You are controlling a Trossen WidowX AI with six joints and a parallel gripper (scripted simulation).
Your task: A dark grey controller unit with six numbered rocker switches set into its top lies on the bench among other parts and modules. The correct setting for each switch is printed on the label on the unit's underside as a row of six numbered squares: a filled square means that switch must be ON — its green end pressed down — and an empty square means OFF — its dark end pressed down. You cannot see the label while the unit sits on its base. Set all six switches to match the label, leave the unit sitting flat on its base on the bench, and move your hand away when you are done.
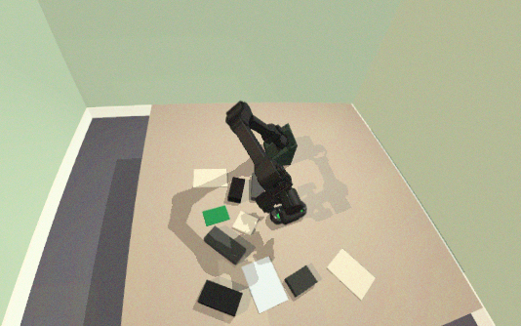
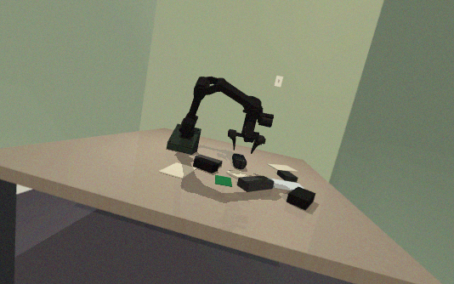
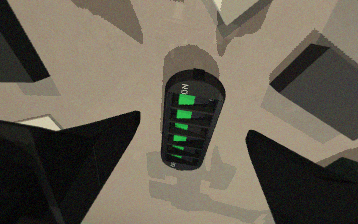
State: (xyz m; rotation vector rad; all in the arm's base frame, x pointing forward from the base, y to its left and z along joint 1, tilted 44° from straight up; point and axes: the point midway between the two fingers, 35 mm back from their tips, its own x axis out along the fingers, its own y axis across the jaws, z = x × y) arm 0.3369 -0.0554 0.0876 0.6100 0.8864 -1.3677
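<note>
The cream tile lies 12 cm to the right of my gripper tip and 8 cm below it. The rest, counted from my gripper tip: grey module (16 cm behind, 5 cm to the right, 8 cm below); then black block (15 cm behind, 14 cm to the right, 7 cm below); then grey block (9 cm ahead, 21 cm to the right, 7 cm below).
</note>
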